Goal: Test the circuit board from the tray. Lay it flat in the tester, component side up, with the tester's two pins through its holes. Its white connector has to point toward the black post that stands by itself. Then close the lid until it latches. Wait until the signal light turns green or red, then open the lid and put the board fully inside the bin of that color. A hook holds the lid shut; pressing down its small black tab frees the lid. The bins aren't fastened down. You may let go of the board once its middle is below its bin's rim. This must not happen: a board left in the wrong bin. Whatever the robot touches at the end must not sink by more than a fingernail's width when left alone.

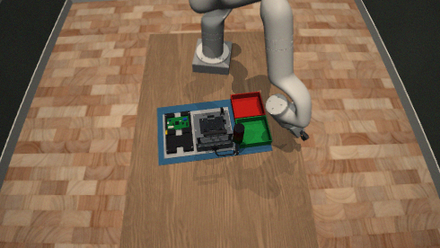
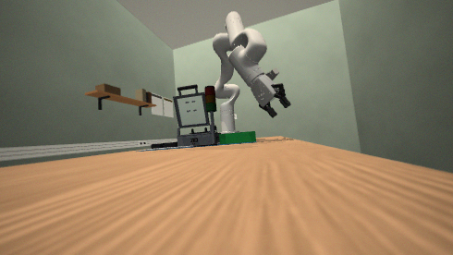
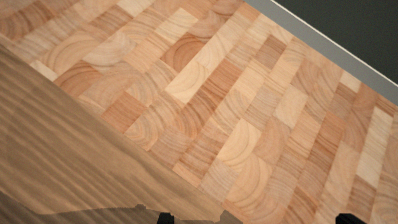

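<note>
Right now the green circuit board is 580 mm to the right of my hand, 100 mm below it and 100 mm behind it. The rest, counted from my hand: tester lid 380 mm to the right, 60 mm ahead, 60 mm above; then red bin 220 mm to the right, 200 mm behind, 110 mm below; then green bin 200 mm to the right, 110 mm below, 50 mm behind.
</note>
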